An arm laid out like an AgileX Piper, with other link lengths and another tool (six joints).
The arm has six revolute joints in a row. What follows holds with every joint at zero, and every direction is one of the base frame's.
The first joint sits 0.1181 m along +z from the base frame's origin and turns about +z.
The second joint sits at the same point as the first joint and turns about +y.
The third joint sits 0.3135 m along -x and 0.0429 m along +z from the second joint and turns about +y.
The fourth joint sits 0.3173 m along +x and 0.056 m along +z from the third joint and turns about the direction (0.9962, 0, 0.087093).
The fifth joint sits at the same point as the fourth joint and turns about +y.
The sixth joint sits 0.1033 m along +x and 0.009 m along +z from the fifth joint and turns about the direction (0.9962, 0, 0.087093).
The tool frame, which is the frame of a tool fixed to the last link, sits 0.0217 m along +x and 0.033 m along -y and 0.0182 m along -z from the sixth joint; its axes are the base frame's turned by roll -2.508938, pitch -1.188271 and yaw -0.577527 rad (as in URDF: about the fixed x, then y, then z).
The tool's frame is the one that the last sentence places.
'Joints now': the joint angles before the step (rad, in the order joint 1, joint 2, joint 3, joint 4, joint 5, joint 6). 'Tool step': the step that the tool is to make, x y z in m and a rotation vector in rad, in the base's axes. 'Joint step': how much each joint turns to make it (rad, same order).
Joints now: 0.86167, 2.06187, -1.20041, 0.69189, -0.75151, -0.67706
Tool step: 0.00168, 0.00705, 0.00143, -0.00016, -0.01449, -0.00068
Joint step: 0.00838, 0.01613, -0.02668, 0.01078, -0.00817, -0.01715
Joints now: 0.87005, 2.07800, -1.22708, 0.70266, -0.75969, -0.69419
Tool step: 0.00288, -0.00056, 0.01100, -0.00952, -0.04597, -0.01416
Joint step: -0.00052, -0.00515, -0.01200, 0.00560, -0.02876, -0.03677
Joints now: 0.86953, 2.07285, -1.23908, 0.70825, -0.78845, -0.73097
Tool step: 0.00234, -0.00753, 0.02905, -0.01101, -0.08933, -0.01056
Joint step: -0.01009, -0.04387, 0.00623, -0.02625, -0.04143, -0.04277
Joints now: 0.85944, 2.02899, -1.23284, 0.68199, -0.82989, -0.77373
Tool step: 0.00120, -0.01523, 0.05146, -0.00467, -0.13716, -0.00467
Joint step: -0.02379, -0.08646, 0.01388, -0.06689, -0.04260, -0.04222
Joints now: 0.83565, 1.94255, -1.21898, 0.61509, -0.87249, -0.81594
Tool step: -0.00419, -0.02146, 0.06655, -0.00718, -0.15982, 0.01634
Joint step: -0.03634, -0.12020, 0.01516, -0.11374, -0.01156, -0.02595
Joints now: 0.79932, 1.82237, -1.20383, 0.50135, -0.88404, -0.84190
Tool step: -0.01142, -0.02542, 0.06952, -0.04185, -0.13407, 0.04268
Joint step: -0.04718, -0.14169, 0.00922, -0.14674, 0.07006, -0.00640
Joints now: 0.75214, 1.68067, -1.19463, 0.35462, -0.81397, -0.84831
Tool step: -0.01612, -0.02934, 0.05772, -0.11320, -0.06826, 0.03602
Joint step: -0.05749, -0.14664, 0.00480, -0.15316, 0.17158, -0.00083
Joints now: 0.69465, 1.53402, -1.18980, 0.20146, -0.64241, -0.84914
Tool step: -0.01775, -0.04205, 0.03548, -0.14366, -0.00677, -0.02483
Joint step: -0.07701, -0.14750, 0.02912, -0.12649, 0.20230, -0.00001
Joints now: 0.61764, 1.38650, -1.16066, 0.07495, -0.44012, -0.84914
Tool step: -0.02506, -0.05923, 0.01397, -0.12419, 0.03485, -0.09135
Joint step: -0.10539, -0.17079, 0.08075, -0.08738, 0.18590, -0.00010
